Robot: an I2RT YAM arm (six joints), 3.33 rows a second.
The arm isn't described. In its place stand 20 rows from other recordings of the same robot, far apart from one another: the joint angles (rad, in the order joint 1, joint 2, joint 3, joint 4, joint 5, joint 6), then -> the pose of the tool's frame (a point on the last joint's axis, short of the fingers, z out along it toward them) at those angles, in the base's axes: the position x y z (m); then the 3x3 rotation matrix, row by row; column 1 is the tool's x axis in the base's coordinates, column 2 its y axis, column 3 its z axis.
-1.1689, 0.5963, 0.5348, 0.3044, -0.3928, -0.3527 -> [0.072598 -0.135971 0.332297], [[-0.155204 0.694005 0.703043], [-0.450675 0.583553 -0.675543], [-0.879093 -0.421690 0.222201]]
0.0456, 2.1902, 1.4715, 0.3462, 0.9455, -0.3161 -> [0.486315 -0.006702 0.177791], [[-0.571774 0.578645 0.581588], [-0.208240 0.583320 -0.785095], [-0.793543 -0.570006 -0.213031]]
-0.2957, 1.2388, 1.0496, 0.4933, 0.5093, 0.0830 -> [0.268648 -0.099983 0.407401], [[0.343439 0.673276 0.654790], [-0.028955 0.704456 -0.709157], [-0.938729 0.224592 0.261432]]
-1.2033, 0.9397, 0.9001, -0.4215, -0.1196, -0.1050 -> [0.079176 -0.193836 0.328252], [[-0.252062 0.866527 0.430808], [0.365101 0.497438 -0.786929], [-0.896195 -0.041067 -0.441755]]
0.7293, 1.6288, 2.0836, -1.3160, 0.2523, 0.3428 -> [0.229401 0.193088 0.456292], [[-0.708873 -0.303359 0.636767], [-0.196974 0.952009 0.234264], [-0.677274 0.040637 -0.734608]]
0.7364, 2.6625, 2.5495, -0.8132, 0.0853, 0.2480 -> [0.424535 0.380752 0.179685], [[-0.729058 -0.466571 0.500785], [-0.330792 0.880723 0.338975], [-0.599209 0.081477 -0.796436]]
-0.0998, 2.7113, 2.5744, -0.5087, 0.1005, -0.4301 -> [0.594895 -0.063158 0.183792], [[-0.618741 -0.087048 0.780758], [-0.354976 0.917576 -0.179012], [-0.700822 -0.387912 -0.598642]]
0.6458, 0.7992, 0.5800, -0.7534, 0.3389, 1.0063 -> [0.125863 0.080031 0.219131], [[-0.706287 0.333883 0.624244], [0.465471 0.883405 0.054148], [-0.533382 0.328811 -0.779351]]
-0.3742, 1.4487, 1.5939, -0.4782, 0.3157, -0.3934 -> [0.297075 -0.128537 0.435103], [[-0.518907 0.456546 0.722704], [-0.187700 0.763950 -0.617372], [-0.833969 -0.456011 -0.310725]]
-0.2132, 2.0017, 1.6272, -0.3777, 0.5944, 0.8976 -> [0.441269 -0.115928 0.248876], [[0.033166 0.880567 0.472760], [0.655562 0.337883 -0.675333], [-0.754413 0.332322 -0.566060]]
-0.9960, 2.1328, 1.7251, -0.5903, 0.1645, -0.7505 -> [0.249830 -0.396408 0.203133], [[-0.931735 0.329225 0.153236], [0.200878 0.818806 -0.537778], [-0.302521 -0.470285 -0.829044]]
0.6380, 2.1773, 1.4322, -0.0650, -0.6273, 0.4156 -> [0.358778 0.292026 0.133917], [[-0.858258 -0.503621 0.098783], [-0.229428 0.548675 0.803939], [-0.459081 0.667324 -0.586450]]
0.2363, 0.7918, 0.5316, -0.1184, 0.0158, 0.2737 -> [0.183437 0.043593 0.255809], [[-0.405385 -0.114493 0.906948], [0.180371 0.962603 0.202141], [-0.896175 0.245532 -0.369574]]
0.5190, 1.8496, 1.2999, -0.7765, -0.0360, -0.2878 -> [0.311474 0.179401 0.184157], [[-0.664973 -0.721690 0.192287], [-0.706534 0.691318 0.151291], [-0.242117 -0.035252 -0.969607]]
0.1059, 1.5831, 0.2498, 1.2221, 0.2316, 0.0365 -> [0.246662 0.018002 0.141418], [[-0.105752 0.127904 0.986132], [0.024476 0.991728 -0.126005], [-0.994091 0.010812 -0.108008]]
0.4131, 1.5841, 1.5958, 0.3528, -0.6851, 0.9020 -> [0.323134 0.166232 0.476546], [[-0.466260 -0.784630 0.408605], [0.458963 0.180311 0.869966], [-0.756277 0.593165 0.276044]]
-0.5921, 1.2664, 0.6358, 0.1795, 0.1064, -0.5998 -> [0.224074 -0.155269 0.221674], [[-0.656623 0.319349 0.683274], [-0.234789 0.774371 -0.587557], [-0.716743 -0.546228 -0.433490]]
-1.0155, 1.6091, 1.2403, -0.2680, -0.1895, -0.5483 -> [0.199638 -0.309061 0.280160], [[-0.660903 0.480662 0.576343], [0.094258 0.815059 -0.571660], [-0.744528 -0.323487 -0.583981]]
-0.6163, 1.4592, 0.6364, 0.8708, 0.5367, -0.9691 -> [0.238935 -0.191553 0.242090], [[-0.730909 0.549359 0.404940], [-0.350468 0.206999 -0.913413], [-0.585614 -0.809540 0.041235]]
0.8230, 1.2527, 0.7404, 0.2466, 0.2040, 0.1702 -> [0.199387 0.204370 0.267874], [[-0.275080 -0.546357 0.791091], [-0.052673 0.830164 0.555026], [-0.959977 0.111008 -0.257140]]
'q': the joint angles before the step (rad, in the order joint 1, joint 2, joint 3, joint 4, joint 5, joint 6). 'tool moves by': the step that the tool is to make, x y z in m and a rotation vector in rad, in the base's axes. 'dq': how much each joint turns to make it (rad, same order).
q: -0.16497, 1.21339, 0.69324, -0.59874, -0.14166, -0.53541
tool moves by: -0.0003, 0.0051, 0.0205, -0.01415, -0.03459, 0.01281
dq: 0.02516, -0.04081, 0.05167, -0.05518, 0.01338, 0.00711
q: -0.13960, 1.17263, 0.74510, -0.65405, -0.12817, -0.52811
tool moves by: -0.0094, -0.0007, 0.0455, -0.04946, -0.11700, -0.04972
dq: -0.00050, -0.10684, 0.09559, -0.07712, 0.05359, 0.02490
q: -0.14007, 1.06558, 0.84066, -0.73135, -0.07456, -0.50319
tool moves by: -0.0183, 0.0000, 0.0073, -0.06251, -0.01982, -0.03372
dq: -0.00089, -0.08784, -0.01768, -0.04211, 0.06712, -0.00821
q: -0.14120, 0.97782, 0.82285, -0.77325, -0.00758, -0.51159
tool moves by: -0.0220, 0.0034, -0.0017, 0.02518, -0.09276, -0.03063
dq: -0.00058, -0.13535, -0.07937, 0.03292, -0.01033, 0.04733
